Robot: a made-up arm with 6 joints.
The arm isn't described. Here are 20 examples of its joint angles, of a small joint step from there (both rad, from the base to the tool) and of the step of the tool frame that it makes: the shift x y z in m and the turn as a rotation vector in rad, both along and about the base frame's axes.
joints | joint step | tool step
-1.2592 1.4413 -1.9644 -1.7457 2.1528 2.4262 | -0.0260 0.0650 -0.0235 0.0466 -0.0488 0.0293 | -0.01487 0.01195 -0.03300 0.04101 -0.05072 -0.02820
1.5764 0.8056 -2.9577 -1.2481 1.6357 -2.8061 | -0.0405 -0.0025 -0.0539 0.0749 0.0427 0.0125 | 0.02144 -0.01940 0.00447 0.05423 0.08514 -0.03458
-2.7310 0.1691 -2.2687 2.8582 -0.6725 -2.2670 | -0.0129 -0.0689 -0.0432 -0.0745 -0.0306 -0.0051 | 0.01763 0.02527 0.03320 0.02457 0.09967 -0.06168
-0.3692 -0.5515 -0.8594 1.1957 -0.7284 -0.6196 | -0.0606 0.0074 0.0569 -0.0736 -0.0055 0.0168 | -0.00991 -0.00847 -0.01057 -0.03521 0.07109 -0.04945
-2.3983 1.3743 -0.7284 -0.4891 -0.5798 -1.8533 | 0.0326 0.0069 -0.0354 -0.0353 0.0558 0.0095 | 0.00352 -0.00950 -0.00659 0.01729 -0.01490 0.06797
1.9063 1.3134 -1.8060 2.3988 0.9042 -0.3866 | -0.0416 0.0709 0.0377 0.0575 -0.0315 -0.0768 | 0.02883 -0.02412 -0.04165 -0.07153 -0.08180 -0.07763
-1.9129 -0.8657 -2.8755 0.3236 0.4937 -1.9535 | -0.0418 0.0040 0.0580 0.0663 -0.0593 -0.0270 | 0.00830 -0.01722 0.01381 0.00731 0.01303 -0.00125
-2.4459 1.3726 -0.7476 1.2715 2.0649 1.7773 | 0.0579 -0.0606 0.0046 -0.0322 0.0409 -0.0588 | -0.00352 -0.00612 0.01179 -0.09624 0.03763 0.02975
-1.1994 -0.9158 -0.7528 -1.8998 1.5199 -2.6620 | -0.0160 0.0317 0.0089 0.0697 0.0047 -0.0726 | -0.00508 -0.01292 -0.01776 0.12569 -0.02489 -0.03631
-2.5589 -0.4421 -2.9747 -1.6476 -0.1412 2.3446 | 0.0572 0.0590 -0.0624 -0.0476 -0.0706 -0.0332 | -0.01601 -0.00268 -0.00298 0.03661 0.02823 -0.03939
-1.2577 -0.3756 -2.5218 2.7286 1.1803 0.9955 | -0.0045 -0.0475 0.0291 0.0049 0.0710 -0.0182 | -0.00445 0.02553 -0.00786 -0.08986 -0.01556 -0.00293
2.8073 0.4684 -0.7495 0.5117 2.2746 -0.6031 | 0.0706 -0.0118 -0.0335 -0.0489 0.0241 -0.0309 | -0.00676 0.00150 0.00354 -0.01062 0.03982 0.10744
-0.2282 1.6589 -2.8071 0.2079 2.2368 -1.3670 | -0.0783 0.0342 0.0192 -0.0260 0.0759 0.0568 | -0.03218 -0.02676 -0.00995 -0.03022 0.14955 -0.07593
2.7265 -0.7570 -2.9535 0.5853 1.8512 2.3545 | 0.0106 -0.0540 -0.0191 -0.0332 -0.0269 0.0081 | 0.03524 -0.00615 -0.01484 0.00213 0.09889 -0.00648
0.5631 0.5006 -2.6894 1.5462 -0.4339 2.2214 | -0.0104 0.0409 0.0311 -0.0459 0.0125 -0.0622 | 0.01682 0.00859 -0.01347 -0.12997 0.03478 -0.05734
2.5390 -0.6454 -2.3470 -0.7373 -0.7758 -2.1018 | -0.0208 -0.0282 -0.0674 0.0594 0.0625 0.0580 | 0.03037 -0.01603 -0.00862 -0.00427 0.03045 0.07960
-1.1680 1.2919 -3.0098 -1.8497 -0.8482 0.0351 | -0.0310 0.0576 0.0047 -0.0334 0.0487 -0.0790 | -0.01051 -0.02096 -0.03065 -0.03821 0.07409 -0.07053
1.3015 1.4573 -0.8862 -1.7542 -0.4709 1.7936 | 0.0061 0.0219 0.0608 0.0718 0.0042 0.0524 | -0.00702 -0.01274 0.00281 -0.12128 -0.04407 -0.08656
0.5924 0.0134 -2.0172 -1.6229 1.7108 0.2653 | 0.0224 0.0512 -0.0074 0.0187 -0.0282 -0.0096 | 0.01668 0.02088 -0.01331 -0.02506 0.04895 0.05581
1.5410 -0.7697 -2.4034 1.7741 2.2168 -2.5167 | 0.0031 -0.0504 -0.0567 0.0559 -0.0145 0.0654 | -0.00020 -0.04634 -0.01391 0.05267 -0.00086 0.02011
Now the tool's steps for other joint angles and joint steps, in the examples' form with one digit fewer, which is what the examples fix.
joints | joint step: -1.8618 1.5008 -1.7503 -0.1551 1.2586 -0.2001 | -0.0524 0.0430 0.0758 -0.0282 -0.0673 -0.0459
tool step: -0.0031 0.0410 -0.0178 0.0428 -0.0611 0.0008
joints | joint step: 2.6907 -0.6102 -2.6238 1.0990 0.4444 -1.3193 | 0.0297 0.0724 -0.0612 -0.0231 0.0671 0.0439
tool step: -0.0220 0.0062 0.0089 0.0210 -0.0763 0.0412
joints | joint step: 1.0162 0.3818 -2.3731 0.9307 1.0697 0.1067 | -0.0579 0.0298 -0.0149 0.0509 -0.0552 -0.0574
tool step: 0.0293 -0.0073 -0.0027 0.0626 -0.0094 -0.0642
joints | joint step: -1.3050 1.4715 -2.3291 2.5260 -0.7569 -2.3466 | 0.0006 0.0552 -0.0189 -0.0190 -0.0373 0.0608
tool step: -0.0044 0.0107 -0.0127 0.0350 0.0297 -0.0576
